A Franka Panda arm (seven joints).
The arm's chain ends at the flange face. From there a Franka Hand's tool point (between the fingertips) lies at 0.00 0.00 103.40 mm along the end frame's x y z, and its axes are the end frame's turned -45 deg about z.
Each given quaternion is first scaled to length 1.
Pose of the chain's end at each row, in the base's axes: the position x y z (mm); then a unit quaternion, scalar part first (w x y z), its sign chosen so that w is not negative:
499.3 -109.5 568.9 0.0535 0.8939 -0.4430 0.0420
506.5 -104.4 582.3 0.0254 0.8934 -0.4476 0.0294
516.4 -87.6 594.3 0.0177 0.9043 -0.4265 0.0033
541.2 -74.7 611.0 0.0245 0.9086 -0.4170 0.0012
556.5 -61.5 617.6 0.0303 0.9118 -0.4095 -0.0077
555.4 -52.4 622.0 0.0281 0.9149 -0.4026 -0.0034
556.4 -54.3 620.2 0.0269 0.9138 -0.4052 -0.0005
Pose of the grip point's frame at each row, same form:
502.2 -123.2 466.5 0.0655 0.9954 -0.0672 0.0183
509.6 -111.8 479.2 0.0347 0.9967 -0.0716 0.0174
515.5 -91.2 491.0 0.0176 0.9987 -0.0480 -0.0037
539.3 -79.4 507.7 0.0231 0.9990 -0.0376 -0.0083
552.5 -66.6 514.4 0.0250 0.9991 -0.0294 -0.0187
552.4 -57.4 518.8 0.0247 0.9994 -0.0218 -0.0139
554.1 -59.3 516.9 0.0247 0.9993 -0.0247 -0.0108

